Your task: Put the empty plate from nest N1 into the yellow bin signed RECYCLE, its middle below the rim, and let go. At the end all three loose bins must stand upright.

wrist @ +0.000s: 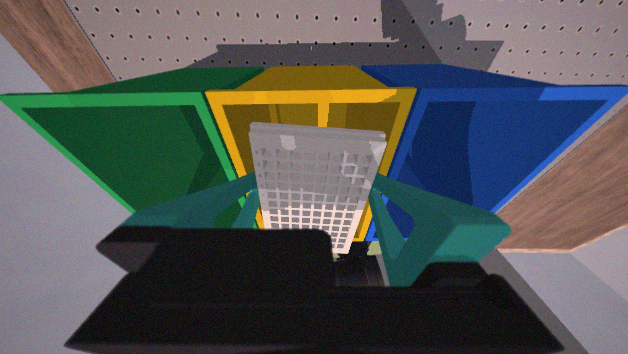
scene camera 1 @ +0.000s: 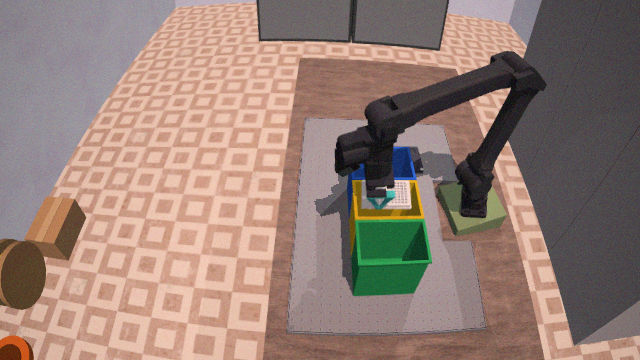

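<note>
The white gridded plate is held roughly level over the opening of the yellow bin. My gripper points down and is shut on the plate, with one teal finger at each long side. In the wrist view the fingers overlap the inner rims of the green bin and the blue bin. The plate looks to be above the yellow rim; its exact height is hard to tell. All three bins stand upright. The RECYCLE sign is not readable.
The bins stand in a close row on a grey perforated mat, yellow in the middle. The arm's base stands on a green block to the right. A dark object shows beside the blue bin. Boxes lie at far left.
</note>
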